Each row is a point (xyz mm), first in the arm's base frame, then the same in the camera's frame.
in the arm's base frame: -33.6 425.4 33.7
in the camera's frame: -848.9 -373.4 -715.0
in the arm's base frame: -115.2 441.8 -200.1
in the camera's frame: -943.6 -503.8 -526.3
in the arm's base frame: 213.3 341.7 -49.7
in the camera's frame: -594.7 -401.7 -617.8
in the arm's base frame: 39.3 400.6 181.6
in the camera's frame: -765.3 -283.5 -827.9
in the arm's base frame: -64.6 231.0 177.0
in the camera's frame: -833.1 -130.5 -720.2
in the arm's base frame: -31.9 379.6 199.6
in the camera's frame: -829.9 -242.7 -825.4
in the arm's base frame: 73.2 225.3 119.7
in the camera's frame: -699.9 -185.2 -680.3
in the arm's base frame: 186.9 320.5 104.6
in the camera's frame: -608.6 -291.8 -730.4
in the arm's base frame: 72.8 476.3 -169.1
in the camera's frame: -765.1 -550.1 -585.4
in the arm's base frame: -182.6 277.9 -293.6
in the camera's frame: -981.1 -413.0 -351.7
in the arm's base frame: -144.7 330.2 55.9
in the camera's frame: -937.4 -263.2 -671.0
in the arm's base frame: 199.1 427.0 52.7
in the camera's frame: -620.7 -408.8 -749.0
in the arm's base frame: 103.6 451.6 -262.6
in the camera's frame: -734.6 -589.5 -497.0
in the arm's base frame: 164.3 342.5 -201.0
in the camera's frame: -650.2 -479.0 -490.4
